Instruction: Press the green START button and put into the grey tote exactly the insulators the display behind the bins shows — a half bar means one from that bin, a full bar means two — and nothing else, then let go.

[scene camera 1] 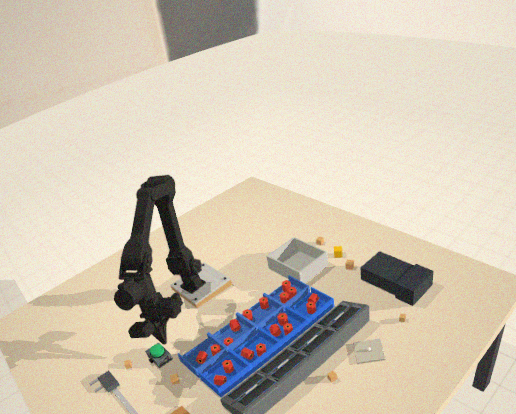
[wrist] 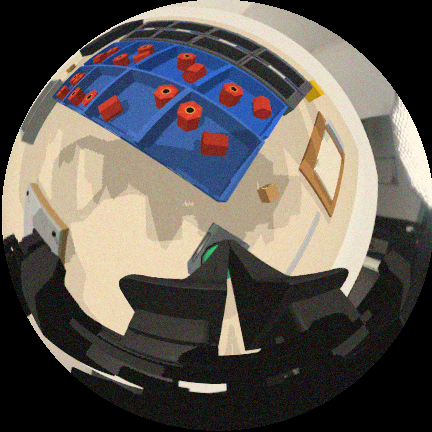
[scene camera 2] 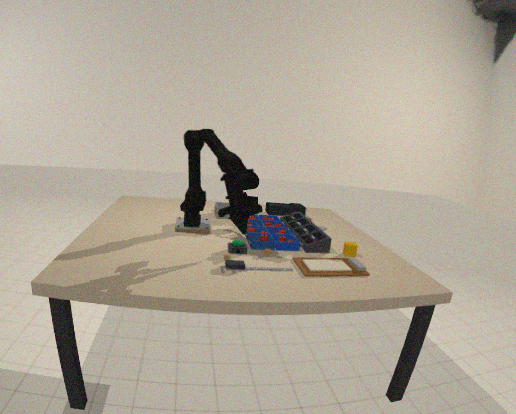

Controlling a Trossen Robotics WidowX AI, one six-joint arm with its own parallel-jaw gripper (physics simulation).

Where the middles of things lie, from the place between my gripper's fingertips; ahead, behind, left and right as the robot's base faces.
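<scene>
There is the grey tote (scene camera 1: pixel 299 259), and my hand is 52 cm to the right of it, 4 cm short of it and 3 cm above it. As for the black box (scene camera 1: pixel 408 282), counting from my hand I find it 36 cm ahead, 61 cm to the left and 3 cm below.
</scene>
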